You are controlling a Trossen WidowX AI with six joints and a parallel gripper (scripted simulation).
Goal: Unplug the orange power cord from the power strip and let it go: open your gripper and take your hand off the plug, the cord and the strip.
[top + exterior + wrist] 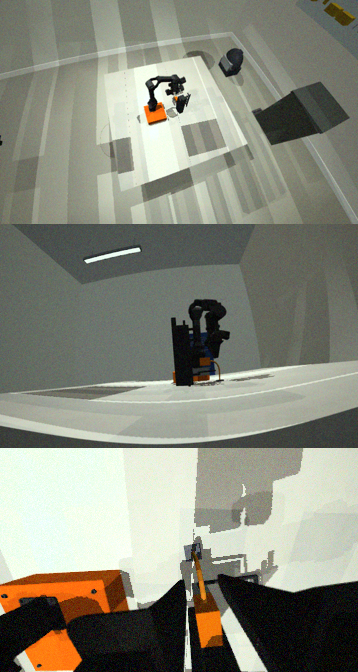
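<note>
Now: the orange plug 70 mm to the right of my gripper tip and 10 mm ahead of it.
</note>
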